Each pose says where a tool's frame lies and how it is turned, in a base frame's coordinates. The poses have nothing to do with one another.
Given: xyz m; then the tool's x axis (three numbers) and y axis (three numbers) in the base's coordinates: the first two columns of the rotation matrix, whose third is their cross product.
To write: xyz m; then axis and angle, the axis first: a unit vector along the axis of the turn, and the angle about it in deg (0 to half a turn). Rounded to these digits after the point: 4 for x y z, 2 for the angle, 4 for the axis.
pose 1, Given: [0.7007, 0.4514, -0.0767, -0.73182, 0.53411, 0.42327, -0.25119, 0.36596, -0.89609]
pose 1, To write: [0.7007, 0.4514, -0.0767, -0.1012, -0.7985, 0.5934, 138.57]
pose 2, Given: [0.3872, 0.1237, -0.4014, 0.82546, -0.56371, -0.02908, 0.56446, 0.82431, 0.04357]
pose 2, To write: [0.3872, 0.1237, -0.4014, 0.0847, 0.0252, -0.9961, 34.49]
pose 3, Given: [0.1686, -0.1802, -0.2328, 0.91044, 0.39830, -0.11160, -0.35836, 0.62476, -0.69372]
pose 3, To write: [0.1686, -0.1802, -0.2328, -0.8730, -0.0607, 0.4838, 51.44]
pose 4, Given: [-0.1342, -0.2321, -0.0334, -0.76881, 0.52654, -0.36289, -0.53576, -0.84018, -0.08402]
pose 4, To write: [-0.1342, -0.2321, -0.0334, -0.1973, 0.0127, 0.9803, 147.19]
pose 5, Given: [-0.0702, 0.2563, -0.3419, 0.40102, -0.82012, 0.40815, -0.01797, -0.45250, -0.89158]
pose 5, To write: [-0.0702, 0.2563, -0.3419, -0.7944, 0.3248, -0.5132, 128.60]
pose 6, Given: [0.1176, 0.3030, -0.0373, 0.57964, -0.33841, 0.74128, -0.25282, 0.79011, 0.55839]
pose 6, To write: [0.1176, 0.3030, -0.0373, 0.5759, -0.8163, -0.0461, 68.22]
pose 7, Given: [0.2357, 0.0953, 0.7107, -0.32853, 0.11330, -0.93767, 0.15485, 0.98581, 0.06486]
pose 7, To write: [0.2357, 0.0953, 0.7107, 0.1004, 0.9947, -0.0221, 110.00]
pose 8, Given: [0.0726, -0.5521, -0.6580, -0.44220, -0.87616, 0.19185, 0.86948, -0.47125, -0.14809]
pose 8, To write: [0.0726, -0.5521, -0.6580, -0.1414, 0.0161, -0.9898, 118.14]
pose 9, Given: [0.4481, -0.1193, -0.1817, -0.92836, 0.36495, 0.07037, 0.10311, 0.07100, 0.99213]
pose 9, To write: [0.4481, -0.1193, -0.1817, 0.1622, 0.7286, 0.6654, 168.65]
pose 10, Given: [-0.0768, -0.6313, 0.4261, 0.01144, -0.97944, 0.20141, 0.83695, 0.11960, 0.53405]
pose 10, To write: [-0.0768, -0.6313, 0.4261, 0.1858, -0.3744, -0.9085, 91.37]
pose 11, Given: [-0.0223, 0.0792, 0.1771, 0.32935, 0.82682, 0.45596, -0.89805, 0.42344, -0.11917]
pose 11, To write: [-0.0223, 0.0792, 0.1771, 0.1324, -0.3942, 0.9095, 71.49]
